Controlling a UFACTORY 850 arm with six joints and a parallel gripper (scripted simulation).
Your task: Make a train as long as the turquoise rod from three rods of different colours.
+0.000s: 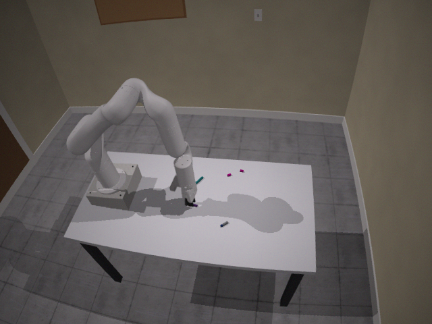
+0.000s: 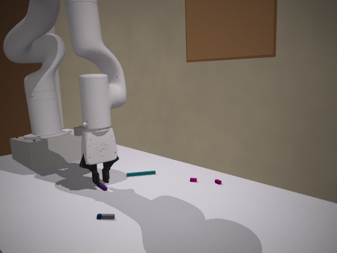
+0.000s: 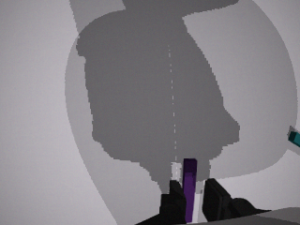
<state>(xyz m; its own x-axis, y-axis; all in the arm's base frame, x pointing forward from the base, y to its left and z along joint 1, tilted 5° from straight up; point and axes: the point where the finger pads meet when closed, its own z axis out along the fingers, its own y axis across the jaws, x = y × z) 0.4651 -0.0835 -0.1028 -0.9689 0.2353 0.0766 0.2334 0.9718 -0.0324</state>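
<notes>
The purple rod lies 3 cm below my hand. The rest, counted from my hand: blue rod 17 cm ahead, 13 cm to the right, 3 cm below; turquoise rod 16 cm to the left, 3 cm below, 1 cm ahead; grey rod 19 cm ahead, 12 cm to the right, 3 cm below.
</notes>
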